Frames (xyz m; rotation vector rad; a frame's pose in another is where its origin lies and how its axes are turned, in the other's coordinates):
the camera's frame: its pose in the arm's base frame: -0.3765 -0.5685 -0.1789 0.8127 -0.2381 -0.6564
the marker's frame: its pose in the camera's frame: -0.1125 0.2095 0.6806 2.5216 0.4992 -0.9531
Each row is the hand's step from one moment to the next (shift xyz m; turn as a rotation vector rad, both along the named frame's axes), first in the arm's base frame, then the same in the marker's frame.
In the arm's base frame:
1: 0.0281 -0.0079 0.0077 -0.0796 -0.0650 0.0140
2: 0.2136 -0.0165 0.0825 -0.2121 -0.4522 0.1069
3: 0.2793 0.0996 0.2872 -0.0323 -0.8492 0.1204
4: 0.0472 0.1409 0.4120 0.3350 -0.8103 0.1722
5: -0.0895 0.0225 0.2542 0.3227 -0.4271 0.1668
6: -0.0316 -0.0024 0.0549 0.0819 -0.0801 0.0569
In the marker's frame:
1: 0.0229 -0.0008 -0.0196 -0.0832 0.0596 -0.0172
2: 0.1685 -0.0550 -0.1459 -0.2635 0.3641 -0.2427
3: 0.1635 -0.2646 -0.2714 -0.1251 0.6746 -0.5156
4: -0.0949 -0.3308 -0.2709 0.2010 0.5667 -0.6610
5: -0.1730 -0.1329 -0.1598 0.2149 0.2417 -0.4580
6: -0.0492 -0.0208 -0.0341 0.0510 0.0298 -0.1134

